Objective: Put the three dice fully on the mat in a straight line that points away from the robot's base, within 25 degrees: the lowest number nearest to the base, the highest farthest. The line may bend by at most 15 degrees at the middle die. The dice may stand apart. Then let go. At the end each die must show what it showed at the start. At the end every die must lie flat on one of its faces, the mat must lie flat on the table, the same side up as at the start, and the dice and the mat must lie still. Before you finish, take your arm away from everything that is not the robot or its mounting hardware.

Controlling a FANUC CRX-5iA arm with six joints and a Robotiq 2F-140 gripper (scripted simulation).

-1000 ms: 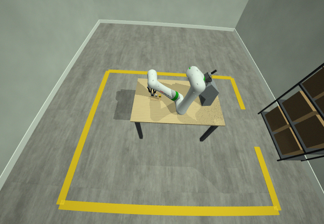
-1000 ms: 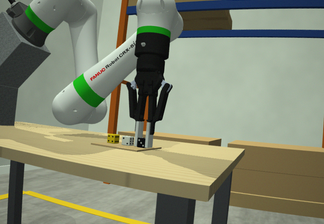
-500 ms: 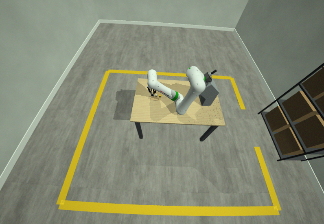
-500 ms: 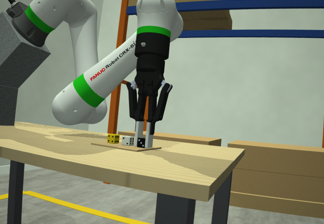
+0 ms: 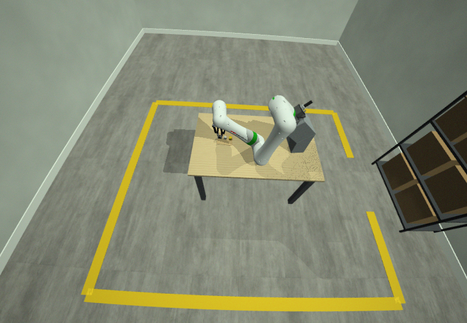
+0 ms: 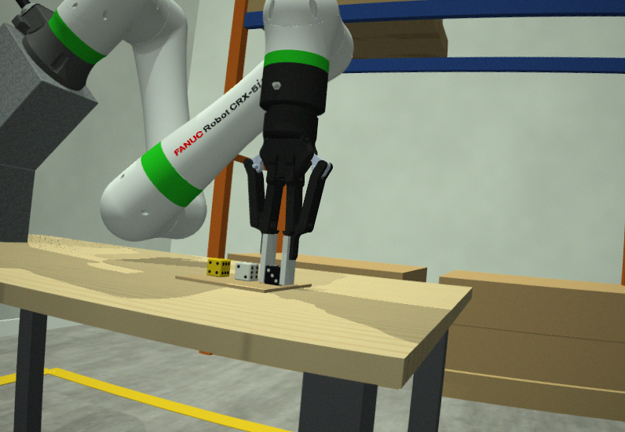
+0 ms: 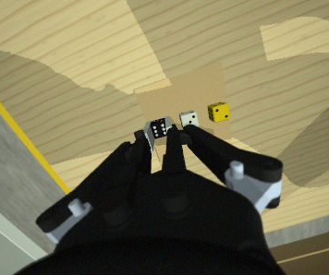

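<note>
Right now the black die is 20 mm below my hand. Round my hand: tan mat (50 mm behind, 10 mm to the left, 40 mm below); white die (50 mm behind, 10 mm to the left, 20 mm below); yellow die (90 mm behind, 30 mm to the left, 20 mm below).
</note>
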